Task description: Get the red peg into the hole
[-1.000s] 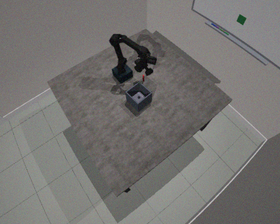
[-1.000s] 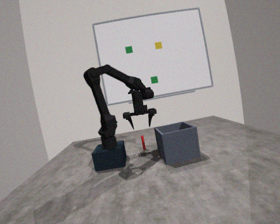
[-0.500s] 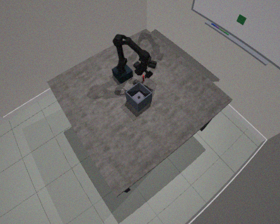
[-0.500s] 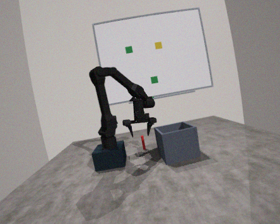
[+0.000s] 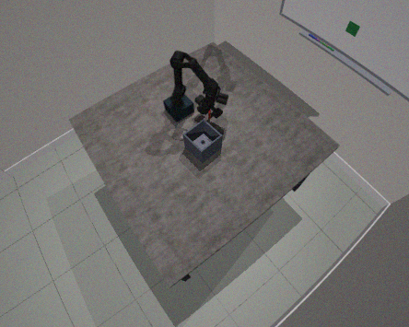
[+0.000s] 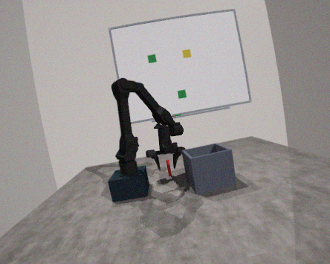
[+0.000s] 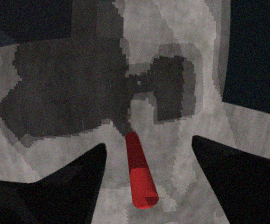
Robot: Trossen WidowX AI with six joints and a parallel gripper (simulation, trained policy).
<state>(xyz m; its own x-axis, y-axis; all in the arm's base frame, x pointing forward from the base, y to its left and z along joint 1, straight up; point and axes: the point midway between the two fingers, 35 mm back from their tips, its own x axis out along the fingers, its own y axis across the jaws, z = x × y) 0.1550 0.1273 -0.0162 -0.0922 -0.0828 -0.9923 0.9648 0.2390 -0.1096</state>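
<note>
My gripper tip is now 10 mm to the right of the red peg and 10 mm short of it. From my gripper tip the other things lie so: grey plate: 170 mm ahead, 150 mm to the right, 10 mm above.
</note>
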